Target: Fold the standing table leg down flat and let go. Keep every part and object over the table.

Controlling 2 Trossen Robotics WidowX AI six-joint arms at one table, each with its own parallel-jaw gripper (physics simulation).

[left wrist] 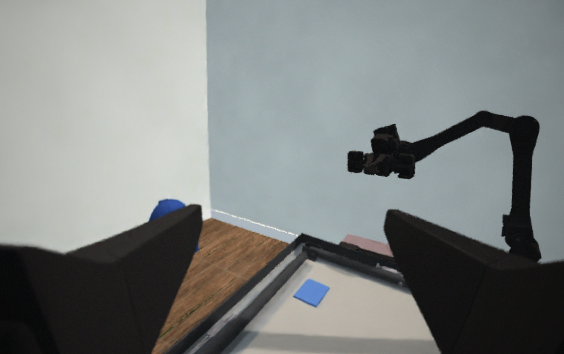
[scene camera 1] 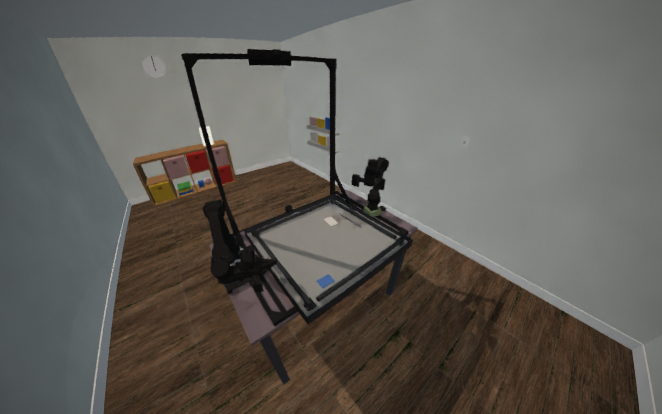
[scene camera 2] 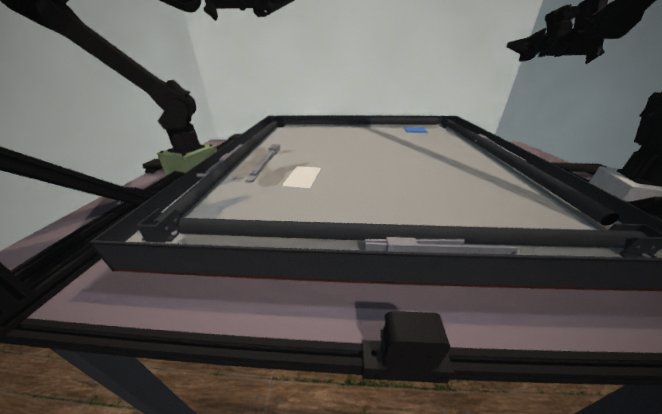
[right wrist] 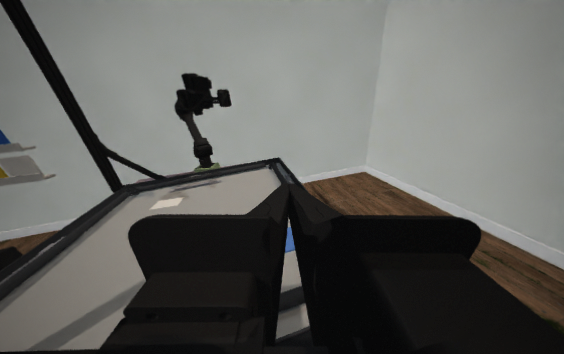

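Observation:
The folded table leg is a dark rod lying flat inside the rim of the upturned table. It runs along the left side in scene camera 1 and the right side in scene camera 2. No leg stands upright. Other dark legs lie flat along the remaining sides. My right gripper is shut and empty, above and apart from the folded leg. My left gripper is open and empty, high off the table; its fingers frame the far corner in the left wrist view.
A blue square and a white card lie on the pale panel. A tall black frame rises beside the table. A black camera block sits at the near edge in scene camera 2.

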